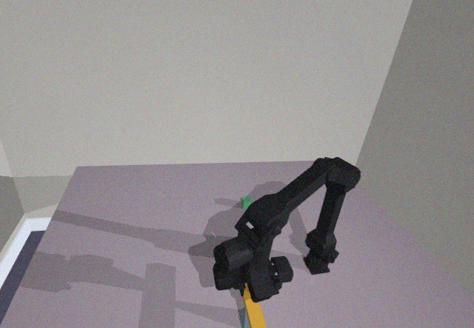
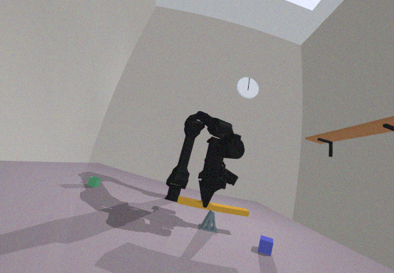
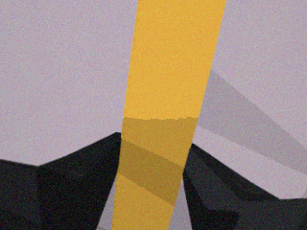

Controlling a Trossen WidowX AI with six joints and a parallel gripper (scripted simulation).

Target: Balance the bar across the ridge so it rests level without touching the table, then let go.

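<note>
Now: the yellow bar 30 mm to the left of my gripper tip. From my gripper tip the other things lie so: blue cube (100 mm ahead, 170 mm to the left, 50 mm below); green cube (110 mm behind, 420 mm to the right, 50 mm below).
</note>
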